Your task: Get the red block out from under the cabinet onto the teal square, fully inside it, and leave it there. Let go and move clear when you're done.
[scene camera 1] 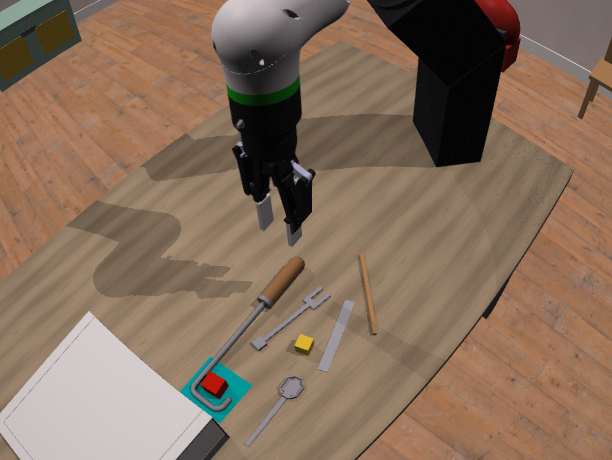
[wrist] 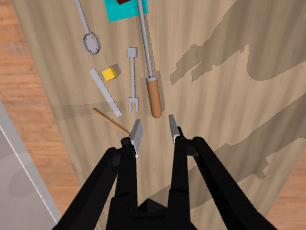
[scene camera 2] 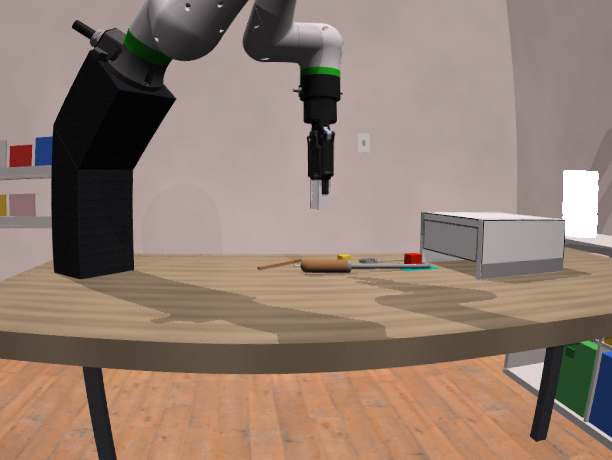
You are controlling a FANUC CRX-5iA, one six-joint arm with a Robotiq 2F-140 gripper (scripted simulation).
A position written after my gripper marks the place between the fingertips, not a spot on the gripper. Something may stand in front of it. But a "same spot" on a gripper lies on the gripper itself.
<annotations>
my gripper: scene camera 1 280,232; wrist; scene camera 2
same spot on my gripper: (scene camera 2: 321,157) = (wrist: 206,184)
</annotations>
